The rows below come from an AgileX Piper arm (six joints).
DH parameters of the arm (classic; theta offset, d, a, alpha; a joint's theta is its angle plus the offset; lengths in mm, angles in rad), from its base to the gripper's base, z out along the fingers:
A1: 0 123 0 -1.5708
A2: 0.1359 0 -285.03 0
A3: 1.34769 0 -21.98 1.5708
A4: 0 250.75 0 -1.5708
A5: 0 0 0 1.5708
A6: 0 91 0 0
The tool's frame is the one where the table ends.
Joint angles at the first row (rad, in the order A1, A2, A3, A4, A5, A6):
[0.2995, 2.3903, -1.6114, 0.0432, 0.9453, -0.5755]
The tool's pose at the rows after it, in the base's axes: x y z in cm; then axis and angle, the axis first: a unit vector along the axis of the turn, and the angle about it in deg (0 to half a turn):
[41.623, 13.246, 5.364, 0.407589, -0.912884, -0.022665, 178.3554]
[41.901, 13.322, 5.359, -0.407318, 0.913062, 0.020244, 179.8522]
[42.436, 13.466, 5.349, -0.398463, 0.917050, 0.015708, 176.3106]
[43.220, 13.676, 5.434, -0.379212, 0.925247, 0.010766, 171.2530]
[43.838, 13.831, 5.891, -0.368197, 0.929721, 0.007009, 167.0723]
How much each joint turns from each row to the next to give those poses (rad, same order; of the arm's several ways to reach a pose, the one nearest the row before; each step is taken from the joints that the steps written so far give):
[0.0000, 0.0000, 0.0001, 0.0093, -0.0317, 0.0023]
[0.0000, 0.0000, 0.0000, 0.0000, -0.0316, 0.0000]
[0.0000, 0.0000, 0.0012, 0.0000, -0.0641, 0.0181]
[0.0000, 0.0000, -0.0001, 0.0000, -0.0896, 0.0401]
[0.0000, -0.0077, 0.0004, -0.0018, -0.0664, 0.0238]

